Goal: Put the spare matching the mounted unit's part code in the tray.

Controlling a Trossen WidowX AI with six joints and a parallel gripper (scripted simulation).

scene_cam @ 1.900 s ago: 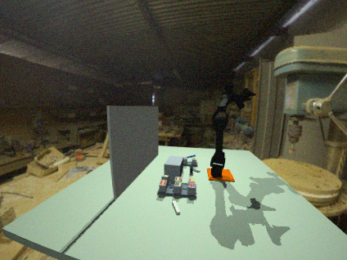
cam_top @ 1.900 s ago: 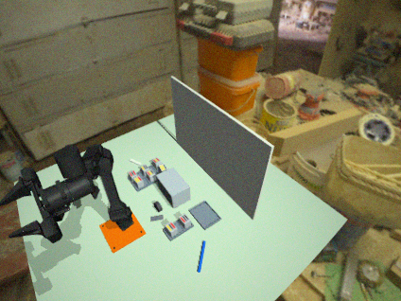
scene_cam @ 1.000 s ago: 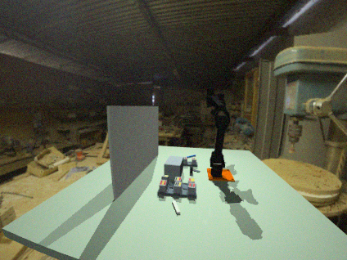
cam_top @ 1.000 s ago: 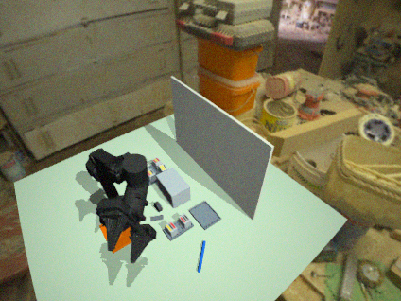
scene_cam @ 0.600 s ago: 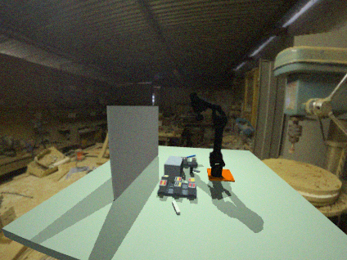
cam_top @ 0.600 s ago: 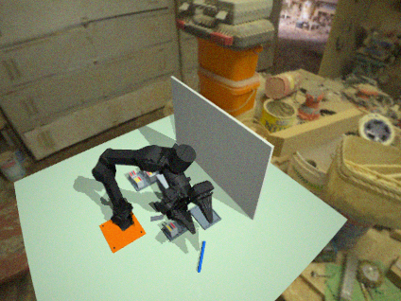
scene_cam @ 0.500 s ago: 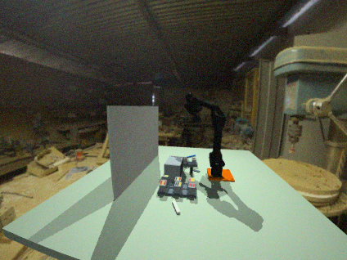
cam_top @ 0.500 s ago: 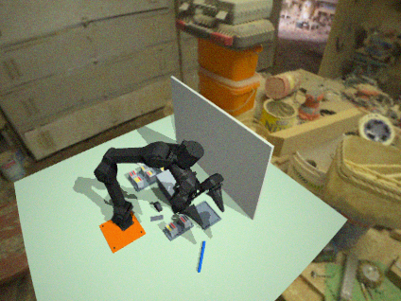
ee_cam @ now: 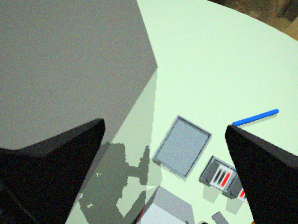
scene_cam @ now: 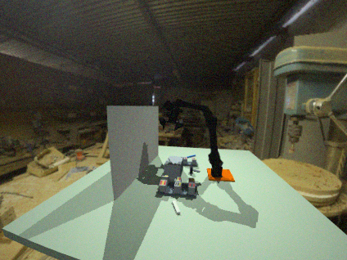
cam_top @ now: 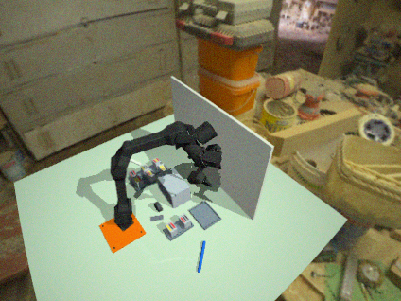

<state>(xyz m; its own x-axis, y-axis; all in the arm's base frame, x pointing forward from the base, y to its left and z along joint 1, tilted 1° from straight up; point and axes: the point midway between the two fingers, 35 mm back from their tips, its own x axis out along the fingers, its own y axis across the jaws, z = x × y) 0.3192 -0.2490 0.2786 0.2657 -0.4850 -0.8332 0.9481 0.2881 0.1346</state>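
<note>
The grey spare lies 220 mm below my gripper tip, 130 mm behind it and 60 mm to the left of it. Also, from my gripper tip: blue pen 260 mm below, 190 mm behind, 100 mm to the right; then grey tray 260 mm below, 30 mm to the left, 30 mm behind; then tall grey panel 190 mm to the left, 180 mm ahead, 40 mm below.
</note>
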